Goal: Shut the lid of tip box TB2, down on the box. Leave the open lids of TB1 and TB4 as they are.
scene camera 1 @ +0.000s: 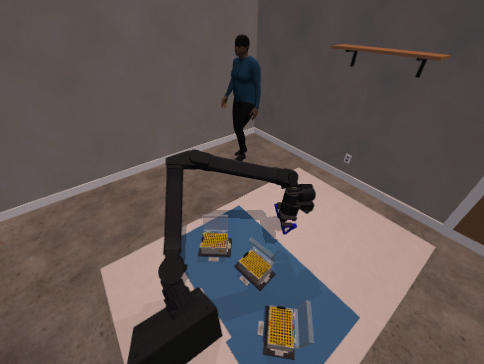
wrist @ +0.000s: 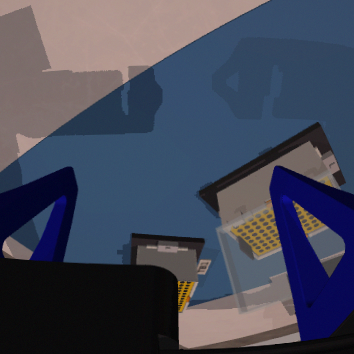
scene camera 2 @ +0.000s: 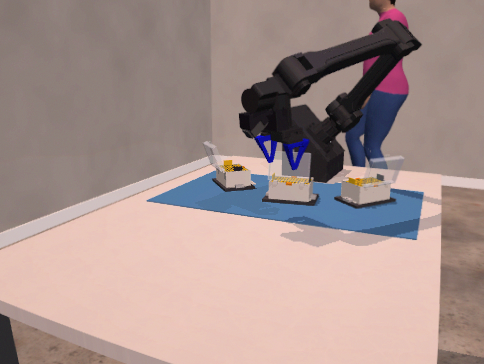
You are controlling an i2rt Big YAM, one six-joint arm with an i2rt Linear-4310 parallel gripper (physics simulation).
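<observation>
Three tip boxes with yellow racks have clear lids standing open; I cannot read which is TB2. The middle box has its lid up. A second box, at the back left in scene camera 1, has its lid up; its lid is hidden in the wrist view. A third box is at the front in scene camera 1, lid up. My gripper is open, empty, above the boxes' level.
The boxes stand on dark bases on a blue mat on a pale table. A person stands beyond the table in each scene view. A wooden shelf is on the wall.
</observation>
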